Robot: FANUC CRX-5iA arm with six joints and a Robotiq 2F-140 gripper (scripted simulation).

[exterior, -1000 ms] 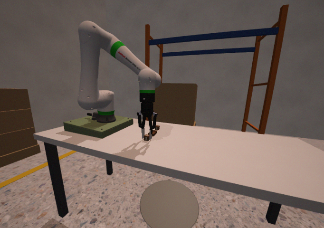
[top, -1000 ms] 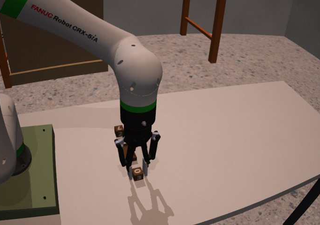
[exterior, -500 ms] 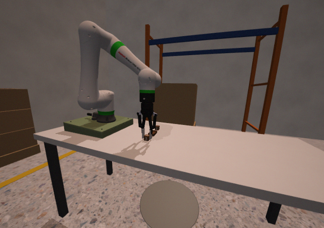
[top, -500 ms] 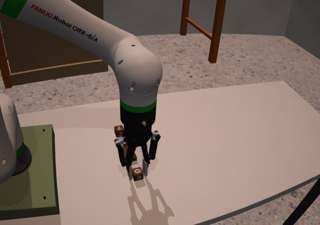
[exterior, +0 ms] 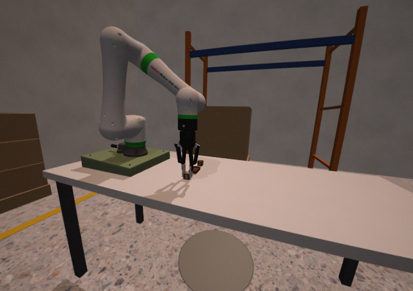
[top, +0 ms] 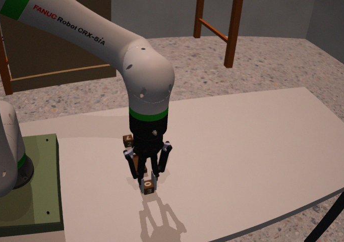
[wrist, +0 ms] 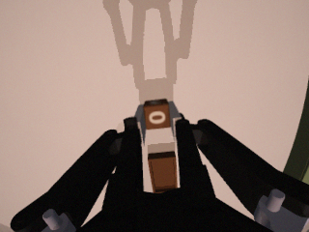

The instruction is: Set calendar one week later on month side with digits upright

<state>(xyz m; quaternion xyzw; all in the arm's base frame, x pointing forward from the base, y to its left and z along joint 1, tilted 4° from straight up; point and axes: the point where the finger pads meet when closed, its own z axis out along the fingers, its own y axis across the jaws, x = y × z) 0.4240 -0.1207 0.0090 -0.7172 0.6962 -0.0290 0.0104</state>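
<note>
Now: the brown tray 11 cm to the left of my hand and 3 cm below it.
</note>
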